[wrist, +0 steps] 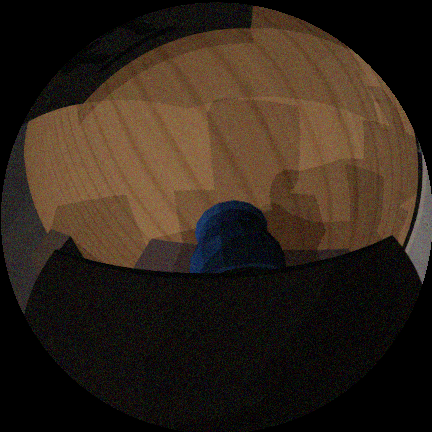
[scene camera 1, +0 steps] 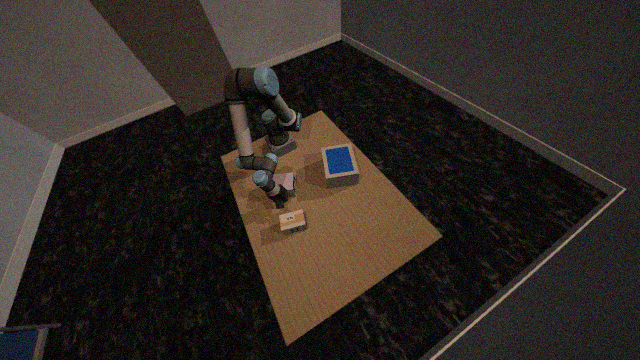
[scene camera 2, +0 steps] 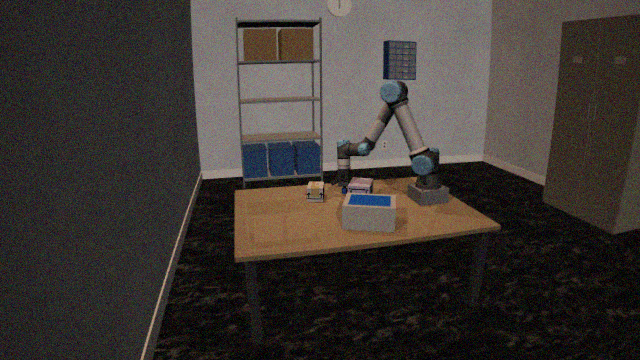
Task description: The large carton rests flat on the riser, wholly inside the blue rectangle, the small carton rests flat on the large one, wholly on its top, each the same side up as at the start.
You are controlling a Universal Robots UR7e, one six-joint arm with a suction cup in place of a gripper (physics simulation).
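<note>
The large carton (scene camera 1: 285, 181) (scene camera 2: 361, 185) (wrist: 167, 255) is pinkish and rests flat on the table; the arm partly hides it in scene camera 1. My suction cup (scene camera 1: 279, 205) (scene camera 2: 344, 190) (wrist: 231, 220) points down, low beside the large carton's side facing the small carton. It holds nothing; whether it touches that side or the table is unclear. The small carton (scene camera 1: 292, 221) (scene camera 2: 315, 192), white and tan, lies flat on the table; its dark side (wrist: 150, 45) appears at upper left in the wrist view. The grey riser (scene camera 1: 342, 183) (scene camera 2: 369, 219) bears the blue rectangle (scene camera 1: 339, 160) (scene camera 2: 370, 200) on top.
The wooden table (scene camera 1: 350, 250) (scene camera 2: 285, 235) (wrist: 160, 150) carries both cartons, the riser and the robot base (scene camera 1: 282, 146) (scene camera 2: 428, 194). In scene camera 2, a shelf rack (scene camera 2: 321, 100) stands behind the table and a tall cabinet (scene camera 2: 585, 125) at the right.
</note>
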